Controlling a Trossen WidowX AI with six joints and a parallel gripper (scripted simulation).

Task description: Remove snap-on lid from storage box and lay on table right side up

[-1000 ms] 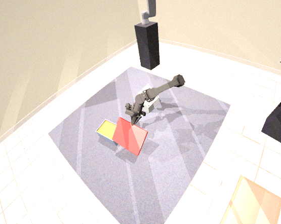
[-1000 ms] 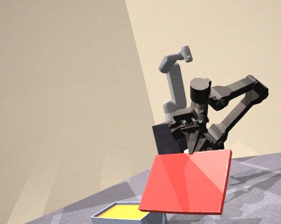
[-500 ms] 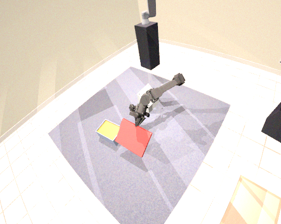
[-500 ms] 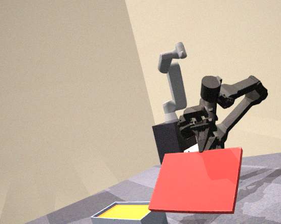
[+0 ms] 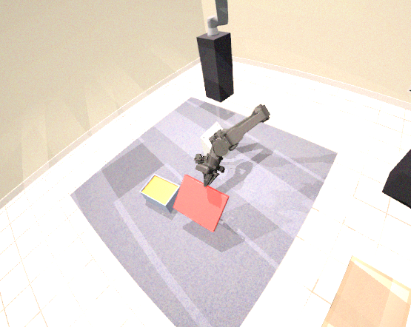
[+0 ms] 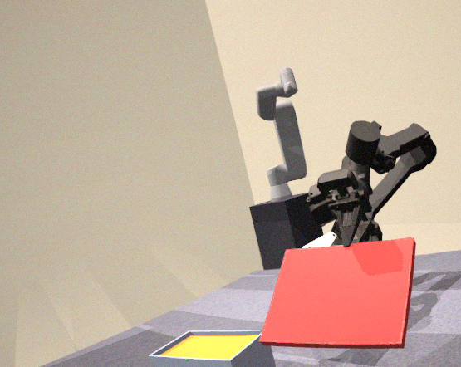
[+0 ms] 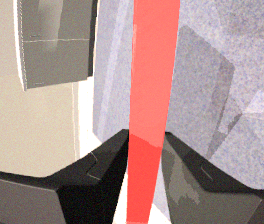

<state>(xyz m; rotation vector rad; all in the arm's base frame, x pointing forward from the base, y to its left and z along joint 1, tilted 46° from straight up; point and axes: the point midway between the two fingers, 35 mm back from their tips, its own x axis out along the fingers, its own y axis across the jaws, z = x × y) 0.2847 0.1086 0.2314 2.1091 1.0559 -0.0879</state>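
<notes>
Right now the red lid is 6 cm ahead of my gripper tip, 5 cm below it and 1 cm to the left of it. The rest, counted from my gripper tip: grey storage box 26 cm to the right, 18 cm below, 13 cm ahead.
</notes>
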